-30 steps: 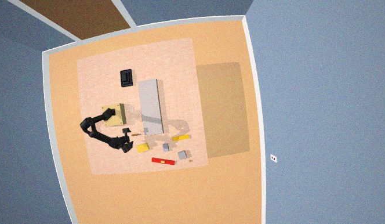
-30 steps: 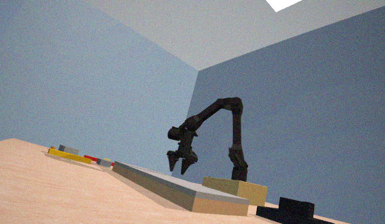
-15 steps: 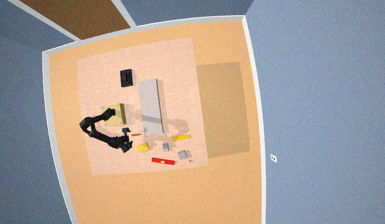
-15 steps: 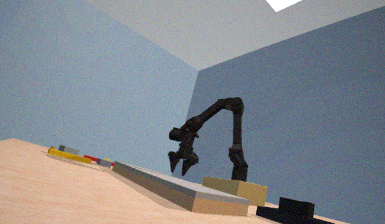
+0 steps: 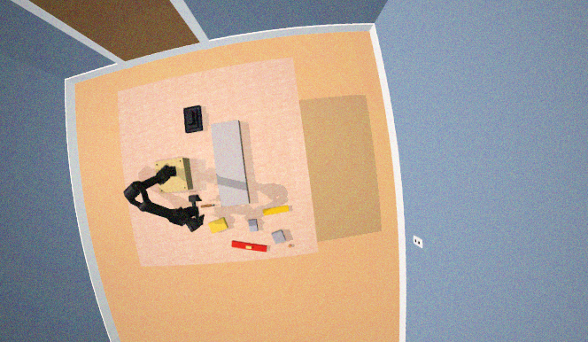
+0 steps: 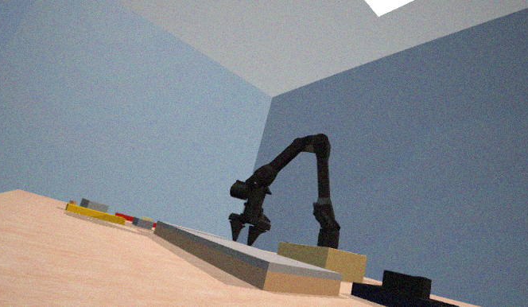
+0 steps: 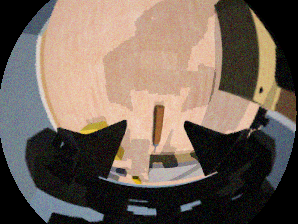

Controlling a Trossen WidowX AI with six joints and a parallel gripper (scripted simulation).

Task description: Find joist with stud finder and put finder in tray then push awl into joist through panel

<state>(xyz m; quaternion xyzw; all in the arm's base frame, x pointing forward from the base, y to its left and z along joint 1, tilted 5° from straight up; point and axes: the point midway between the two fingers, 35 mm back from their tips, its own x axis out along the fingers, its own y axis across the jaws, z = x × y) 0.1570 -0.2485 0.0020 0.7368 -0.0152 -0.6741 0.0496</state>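
Now: the awl 5 cm ahead of my gripper tip, 1 cm to the left of it and 2 cm below it. From my gripper tip the other things lie so: red level: 27 cm ahead, 28 cm to the right, 1 cm below; yellow block: 8 cm ahead, 13 cm to the right, 1 cm below; yellow bar: 47 cm ahead, 6 cm to the right, 2 cm below.
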